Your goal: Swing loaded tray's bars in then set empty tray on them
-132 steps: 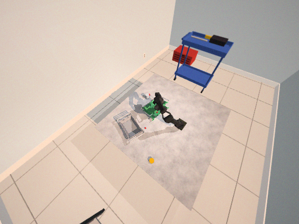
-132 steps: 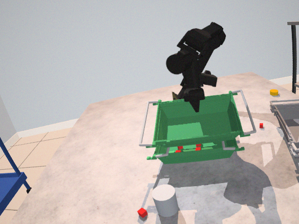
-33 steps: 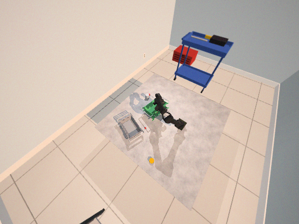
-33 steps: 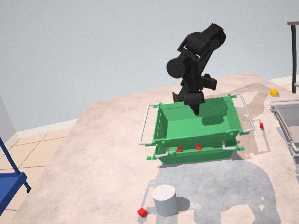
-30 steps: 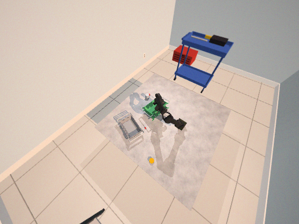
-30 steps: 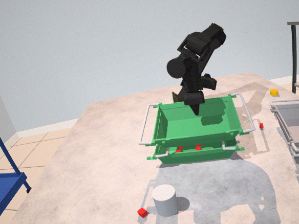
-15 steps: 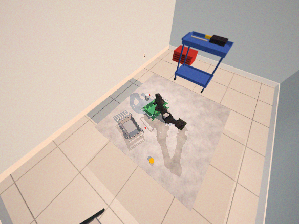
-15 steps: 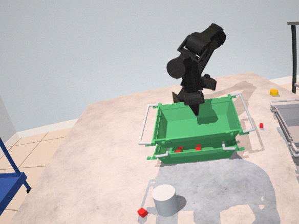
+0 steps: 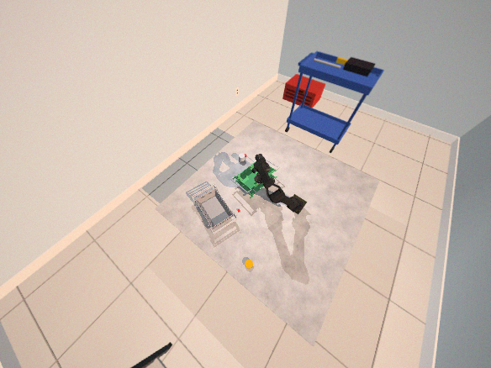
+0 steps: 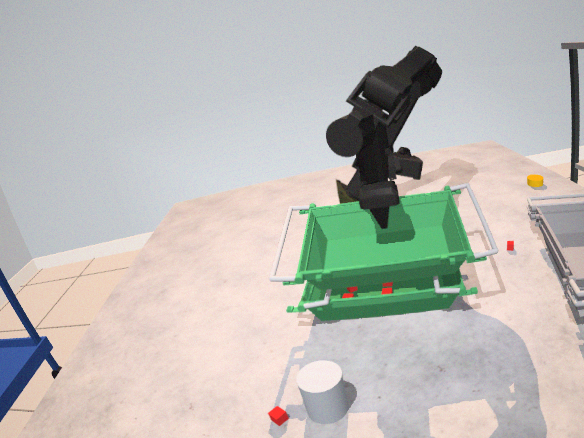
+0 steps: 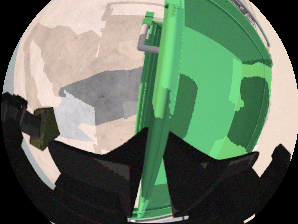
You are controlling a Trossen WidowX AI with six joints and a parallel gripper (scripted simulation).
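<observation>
My gripper tip is 7 cm short of the green tray, 2 cm to the left of it and 2 cm below it. Also, from my gripper tip: disc (54 cm to the left, 18 cm behind, 9 cm below).
</observation>
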